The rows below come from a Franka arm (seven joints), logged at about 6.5 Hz.
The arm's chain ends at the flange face. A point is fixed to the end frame.
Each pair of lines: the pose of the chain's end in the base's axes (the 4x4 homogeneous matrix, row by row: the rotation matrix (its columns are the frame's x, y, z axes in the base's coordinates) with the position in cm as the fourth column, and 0 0 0 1 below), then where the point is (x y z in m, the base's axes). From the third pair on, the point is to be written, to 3 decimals.
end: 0.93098, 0.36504, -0.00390, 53.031; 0.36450, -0.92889, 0.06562, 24.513; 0.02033, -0.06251, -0.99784, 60.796; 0, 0, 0, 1
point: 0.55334 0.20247 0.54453
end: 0.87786, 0.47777, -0.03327, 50.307; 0.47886, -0.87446, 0.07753, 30.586; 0.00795, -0.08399, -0.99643, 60.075; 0, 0, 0, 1
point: 0.52994 0.26727 0.53623
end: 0.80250, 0.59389, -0.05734, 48.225; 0.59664, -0.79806, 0.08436, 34.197; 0.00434, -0.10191, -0.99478, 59.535; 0, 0, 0, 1
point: 0.513 0.308 0.530
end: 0.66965, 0.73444, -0.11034, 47.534; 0.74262, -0.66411, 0.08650, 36.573; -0.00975, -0.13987, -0.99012, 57.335; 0, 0, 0, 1
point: 0.510 0.340 0.506
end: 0.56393, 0.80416, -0.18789, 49.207; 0.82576, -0.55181, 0.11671, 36.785; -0.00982, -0.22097, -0.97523, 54.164; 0, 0, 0, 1
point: 0.525 0.350 0.471
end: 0.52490, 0.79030, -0.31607, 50.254; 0.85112, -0.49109, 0.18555, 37.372; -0.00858, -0.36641, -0.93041, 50.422; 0, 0, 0, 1
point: 0.527 0.363 0.429
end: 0.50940, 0.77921, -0.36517, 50.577; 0.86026, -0.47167, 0.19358, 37.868; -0.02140, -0.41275, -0.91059, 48.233; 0, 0, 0, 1
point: 0.527 0.370 0.406
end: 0.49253, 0.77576, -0.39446, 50.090; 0.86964, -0.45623, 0.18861, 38.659; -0.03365, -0.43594, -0.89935, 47.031; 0, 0, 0, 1
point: 0.520 0.378 0.393
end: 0.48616, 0.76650, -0.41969, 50.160; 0.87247, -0.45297, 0.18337, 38.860; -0.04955, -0.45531, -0.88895, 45.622; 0, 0, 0, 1
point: 0.518 0.380 0.379
